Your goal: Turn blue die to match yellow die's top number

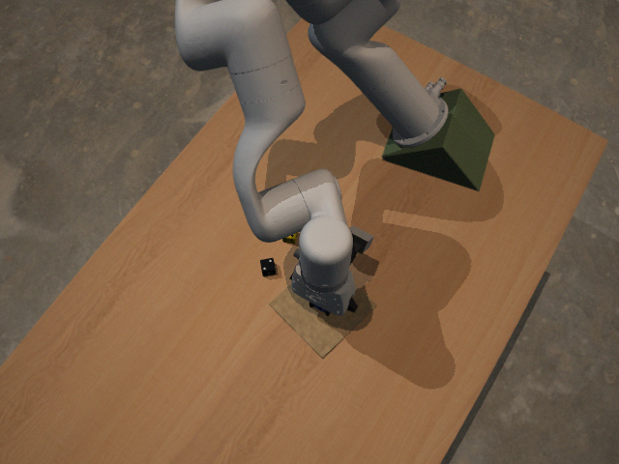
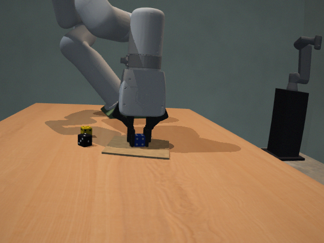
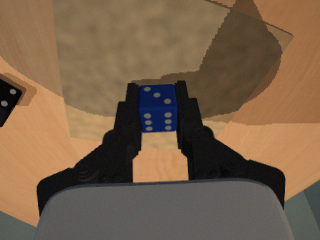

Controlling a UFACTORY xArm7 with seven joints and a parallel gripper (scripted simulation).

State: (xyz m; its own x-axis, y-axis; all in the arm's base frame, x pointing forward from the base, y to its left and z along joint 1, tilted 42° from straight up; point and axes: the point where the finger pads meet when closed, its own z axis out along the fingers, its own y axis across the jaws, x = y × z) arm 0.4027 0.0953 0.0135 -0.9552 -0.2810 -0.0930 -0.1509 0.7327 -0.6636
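Right now my hand is 1 cm above the blue die. The rest, counted from my hand: black die 1 cm ahead, 12 cm to the right, 1 cm below; then yellow die 7 cm behind, 13 cm to the right, 1 cm below; then tan mat 2 cm below.
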